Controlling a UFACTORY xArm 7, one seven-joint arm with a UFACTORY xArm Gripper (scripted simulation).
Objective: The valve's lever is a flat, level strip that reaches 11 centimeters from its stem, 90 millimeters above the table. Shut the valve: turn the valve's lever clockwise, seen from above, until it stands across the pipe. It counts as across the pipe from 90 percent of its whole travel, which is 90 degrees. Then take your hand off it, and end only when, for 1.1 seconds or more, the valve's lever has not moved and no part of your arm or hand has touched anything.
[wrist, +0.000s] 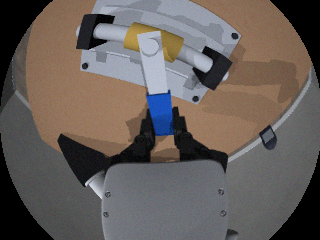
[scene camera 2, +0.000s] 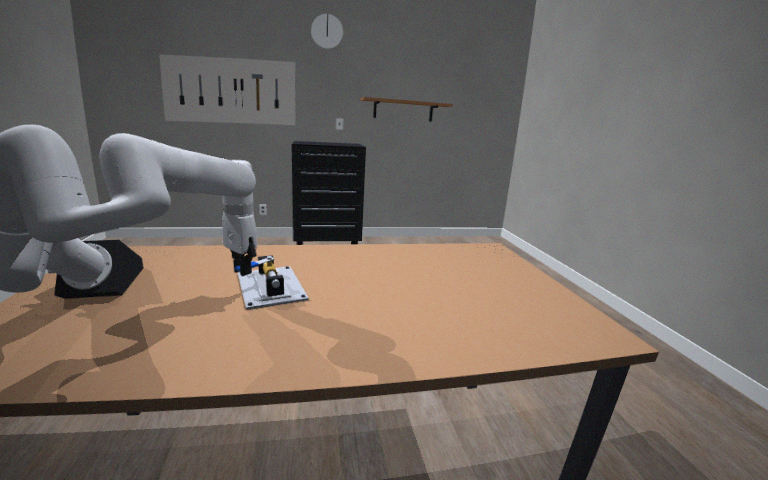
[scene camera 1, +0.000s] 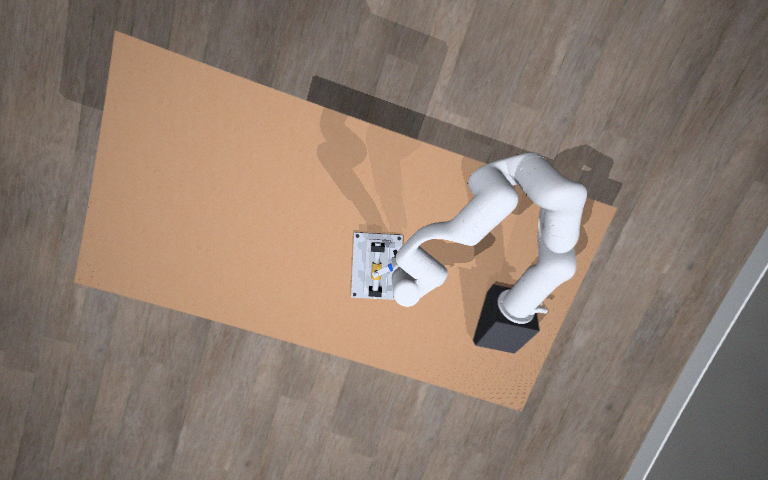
same spot on valve: (wrist: 140, 42) = (scene camera 1: 375, 276)
